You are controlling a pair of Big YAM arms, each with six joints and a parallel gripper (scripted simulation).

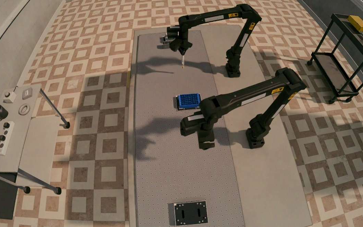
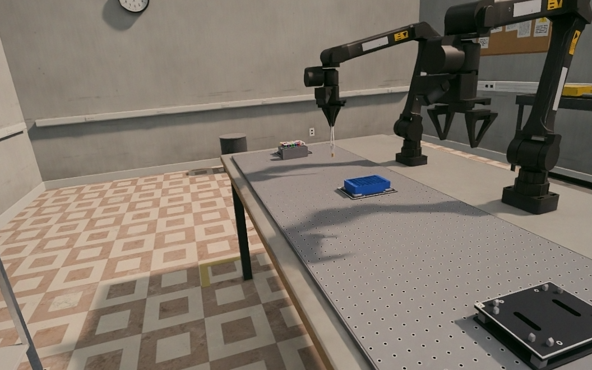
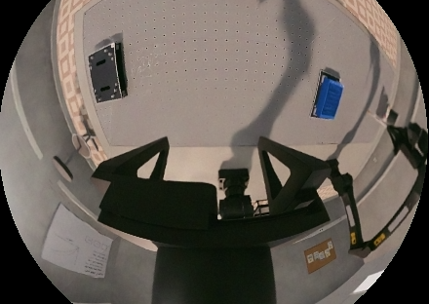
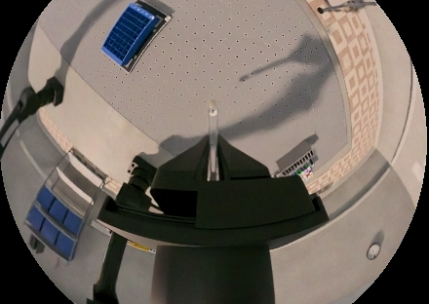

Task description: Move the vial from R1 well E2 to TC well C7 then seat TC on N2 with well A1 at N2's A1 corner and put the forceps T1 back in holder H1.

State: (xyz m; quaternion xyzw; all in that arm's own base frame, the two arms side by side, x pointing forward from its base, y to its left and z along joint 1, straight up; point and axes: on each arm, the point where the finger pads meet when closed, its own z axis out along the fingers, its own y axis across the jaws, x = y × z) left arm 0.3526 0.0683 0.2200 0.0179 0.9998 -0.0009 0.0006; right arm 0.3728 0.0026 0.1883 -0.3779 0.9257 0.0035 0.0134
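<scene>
Right now the forceps T1 is 30 mm below my right hand. From my right hand the other things lie so: nest N2 (940 mm to the left, 170 mm below, 70 mm ahead).
</scene>
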